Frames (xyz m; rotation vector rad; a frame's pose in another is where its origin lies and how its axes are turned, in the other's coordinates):
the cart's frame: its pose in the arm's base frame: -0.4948 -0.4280 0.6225 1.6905 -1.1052 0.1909
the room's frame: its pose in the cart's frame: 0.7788 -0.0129 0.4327 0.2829 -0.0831 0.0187
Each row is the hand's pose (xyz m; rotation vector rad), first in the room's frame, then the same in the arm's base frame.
Working: the room's frame: its pose in the arm's base frame: -0.2122 -1.2273 0.8967 1.9537 -1.1994 0.3028

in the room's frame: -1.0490 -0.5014 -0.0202 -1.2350 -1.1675 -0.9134
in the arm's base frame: -0.3377 -0.4308 0.0588 1.1711 -0.5768 -1.7897
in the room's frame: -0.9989 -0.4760 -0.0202 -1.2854 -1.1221 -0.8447
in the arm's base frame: -0.3327 -0.4685 0.1002 1.1158 -0.6242 -1.7325
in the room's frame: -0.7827 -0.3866 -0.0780 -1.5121 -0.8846 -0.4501
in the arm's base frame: -0.2831 -0.5838 0.3058 0.8173 -0.8719 -1.4244
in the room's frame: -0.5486 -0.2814 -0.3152 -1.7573 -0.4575 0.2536
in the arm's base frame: -0.2019 -0.5820 0.6458 0.2993 -1.2011 -0.8758
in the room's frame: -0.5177 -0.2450 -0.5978 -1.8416 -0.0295 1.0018
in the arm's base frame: -0.1603 -0.4017 0.8646 -0.2546 -1.4362 -0.3170
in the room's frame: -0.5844 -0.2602 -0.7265 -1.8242 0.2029 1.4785
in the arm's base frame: -0.1571 -0.2609 0.9022 -0.6232 -1.5372 0.0029
